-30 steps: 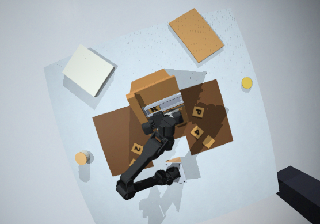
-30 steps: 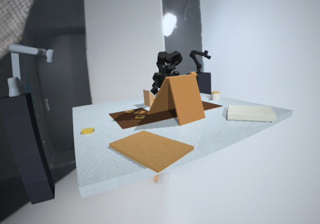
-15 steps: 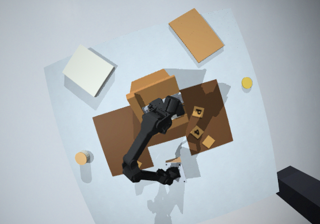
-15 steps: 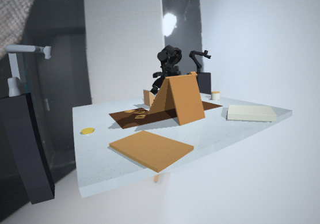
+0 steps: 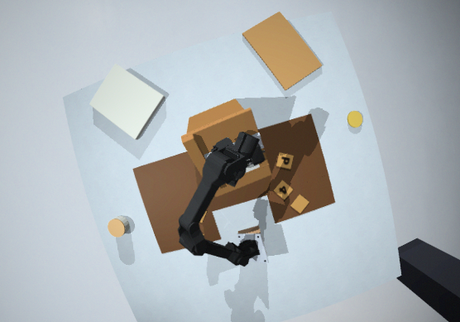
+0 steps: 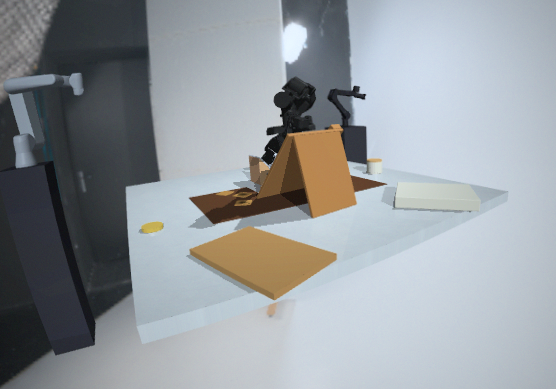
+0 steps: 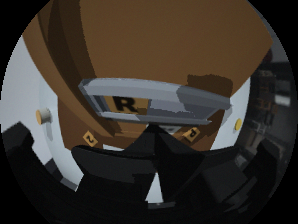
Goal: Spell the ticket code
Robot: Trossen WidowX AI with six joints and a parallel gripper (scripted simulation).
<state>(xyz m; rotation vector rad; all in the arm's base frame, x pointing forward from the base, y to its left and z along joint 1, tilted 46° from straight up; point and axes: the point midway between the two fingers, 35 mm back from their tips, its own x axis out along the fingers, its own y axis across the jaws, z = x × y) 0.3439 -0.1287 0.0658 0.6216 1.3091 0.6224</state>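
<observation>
The white ticket is 4 cm behind my gripper tip, 4 cm to the right of it and 9 cm below it. Also, from my gripper tip: brown mat (15 cm behind, 4 cm to the left, 18 cm below); then orange slab (36 cm ahead, 33 cm to the right, 17 cm below); then cream slab (37 cm ahead, 35 cm to the left, 16 cm below).
</observation>
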